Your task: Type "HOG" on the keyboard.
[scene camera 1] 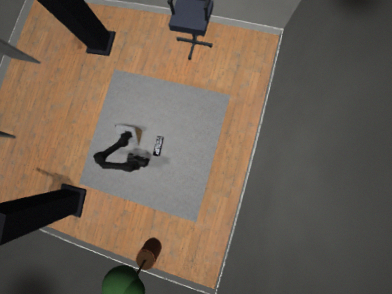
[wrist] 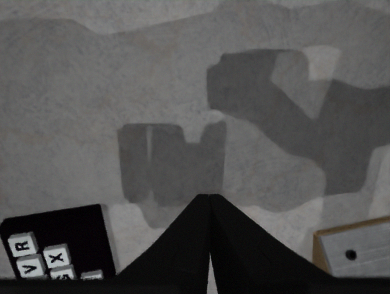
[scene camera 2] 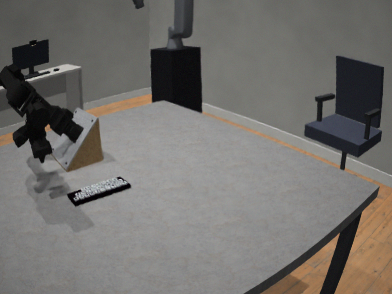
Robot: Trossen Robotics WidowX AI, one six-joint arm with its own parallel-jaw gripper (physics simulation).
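Where they show: gripper, fingertip midpoint: point(scene camera 1: 141, 158) point(wrist: 208, 205) point(scene camera 2: 42, 162); arm's base, origin of the base link: point(scene camera 1: 128, 134) point(scene camera 2: 76, 133).
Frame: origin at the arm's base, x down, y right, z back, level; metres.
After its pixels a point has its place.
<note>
The black keyboard point(scene camera 1: 158, 146) {x 0.086, y 0.061, z -0.285 m} point(scene camera 2: 100, 191) {x 0.085, y 0.056, z -0.300 m} point(wrist: 75, 225) {x 0.085, y 0.148, z -0.264 m} with white keys lies flat on the grey table. In the wrist view its corner shows at the lower left, with keys R, V and X legible and others cut off by the frame's lower edge. My gripper point(scene camera 1: 147, 161) {x -0.009, y 0.205, z -0.183 m} point(scene camera 2: 42, 158) {x -0.009, y 0.205, z -0.183 m} point(wrist: 208, 205) {x -0.009, y 0.205, z -0.183 m} is shut and empty. It points down above the table, off one end of the keyboard and apart from it. The H, O and G keys cannot be made out in the scene views.
The arm's wedge-shaped mount point(scene camera 1: 139, 134) {x 0.056, y -0.019, z -0.077 m} point(scene camera 2: 89, 147) {x 0.036, y -0.019, z -0.077 m} point(wrist: 360, 250) {x 0.074, y 0.080, z -0.048 m}, with a metal face and wooden side, stands beside the keyboard. Shadows of the arm fall on the grey table point(scene camera 1: 175, 110) {x 0.097, y -0.335, z -0.375 m} point(scene camera 2: 200, 200) {x 0.097, y -0.145, z -0.500 m} point(wrist: 60, 100) {x 0.097, y 0.233, z -0.254 m}. An office chair point(scene camera 1: 191, 20) point(scene camera 2: 345, 130) stands beyond the table.
</note>
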